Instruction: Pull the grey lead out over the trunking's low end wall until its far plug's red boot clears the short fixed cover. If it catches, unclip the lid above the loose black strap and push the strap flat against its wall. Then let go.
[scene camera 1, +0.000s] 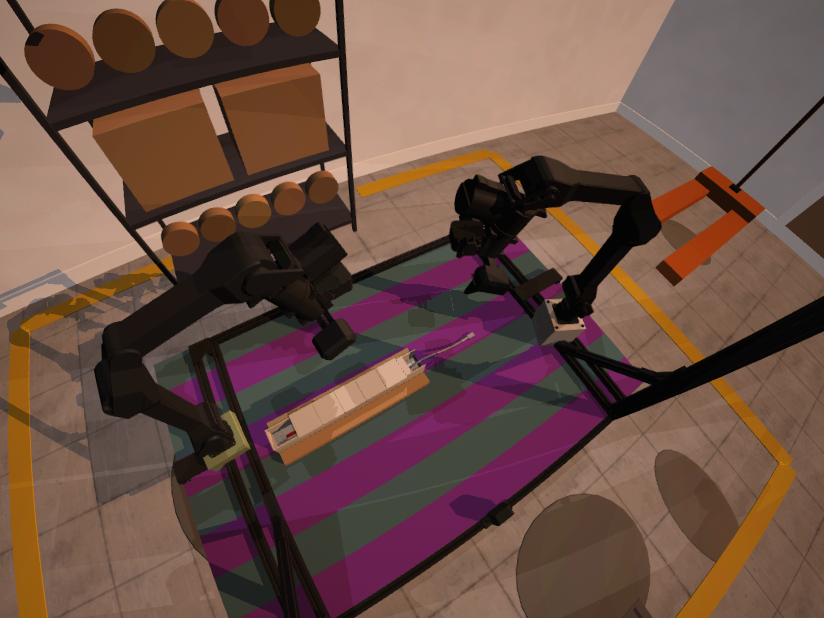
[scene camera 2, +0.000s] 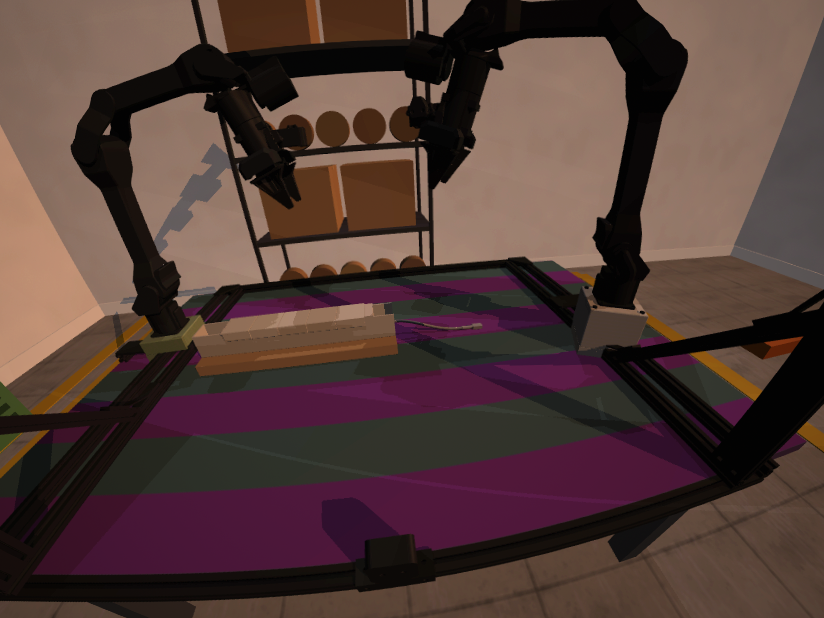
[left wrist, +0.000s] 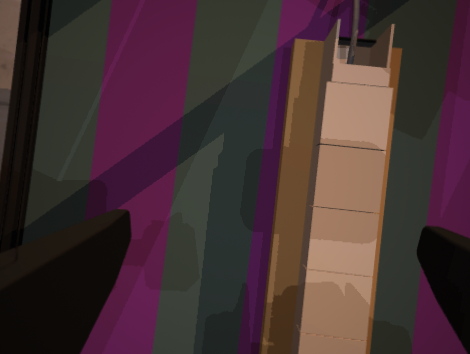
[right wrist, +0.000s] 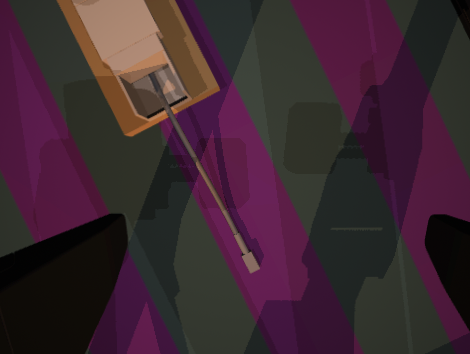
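Where they show: left gripper, between the fingertips: (scene camera 1: 334, 320) (scene camera 2: 295, 204) (left wrist: 273, 231); right gripper, between the fingertips: (scene camera 1: 461, 274) (scene camera 2: 437, 185) (right wrist: 275, 229); left arm's base, origin of its link: (scene camera 1: 218, 439) (scene camera 2: 171, 328); right arm's base, origin of its link: (scene camera 1: 565, 313) (scene camera 2: 612, 299).
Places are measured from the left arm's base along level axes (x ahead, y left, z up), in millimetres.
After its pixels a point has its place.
Note:
The trunking (scene camera 1: 361, 415) @[y -125, x 312, z -27 mm] (scene camera 2: 287, 357) @[y -136, x 290, z -28 mm] (left wrist: 300, 147) @[y -51, x 396, z -27 mm] (right wrist: 96, 77) @[y -144, x 436, z -27 mm] lies slantwise on the striped table on an orange base, with beige lids (scene camera 1: 348, 394) (left wrist: 349, 175) closed along its top. The grey lead (scene camera 1: 444, 350) @[y -101, x 590, z -32 mm] (scene camera 2: 434, 325) @[y -100, x 591, z -31 mm] (right wrist: 198, 165) @[y -98, x 569, z -22 mm] runs out over the low end wall (right wrist: 165, 109) @[y -96, x 507, z -6 mm] (left wrist: 356, 41) @[y -96, x 500, z -7 mm]. Its near plug (scene camera 1: 470, 336) @[y -106, x 684, z -43 mm] (right wrist: 250, 262) @[y -104, x 687, z -43 mm] lies on the table. A red boot (scene camera 1: 289, 434) @[y -74, x 145, z -17 mm] shows at the trunking's far open end. The black strap is hidden. My left gripper (scene camera 1: 331, 336) @[y 0, x 345, z 229 mm] (scene camera 2: 285, 190) is open above the trunking's back side. My right gripper (scene camera 1: 508, 283) (scene camera 2: 438, 175) @[y -57, x 613, z 246 mm] is open high over the lead.
A shelf rack (scene camera 1: 345, 110) (scene camera 2: 428, 202) with boxes and round stock stands behind the table. A black frame with a clamp (scene camera 1: 500, 514) @[y -491, x 436, z 4 mm] (scene camera 2: 391, 558) @[y -504, x 443, z 3 mm] borders the table. The arm bases (scene camera 1: 557, 325) @[y -241, x 861, z 51 mm] (scene camera 1: 228, 438) @[y -17, x 26, z 16 mm] sit at its sides. Orange beams (scene camera 1: 686, 196) and round stools (scene camera 1: 581, 564) are on the floor.

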